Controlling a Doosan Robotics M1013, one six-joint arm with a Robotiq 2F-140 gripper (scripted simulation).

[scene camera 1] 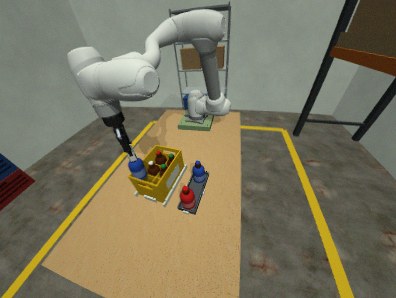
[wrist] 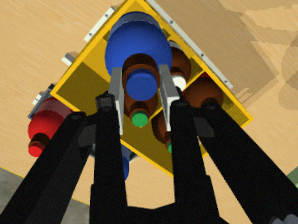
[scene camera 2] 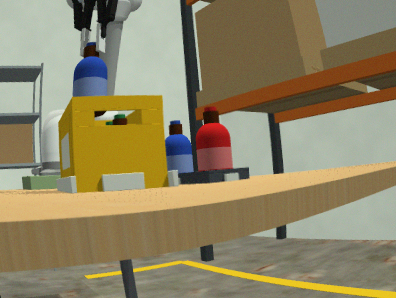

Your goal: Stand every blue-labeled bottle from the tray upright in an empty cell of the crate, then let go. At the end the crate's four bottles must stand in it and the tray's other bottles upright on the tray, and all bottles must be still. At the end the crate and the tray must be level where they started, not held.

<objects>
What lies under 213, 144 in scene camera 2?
A red-labeled bottle.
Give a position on a red-labeled bottle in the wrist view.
51, 114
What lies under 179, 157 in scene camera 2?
A blue-labeled bottle.
</objects>
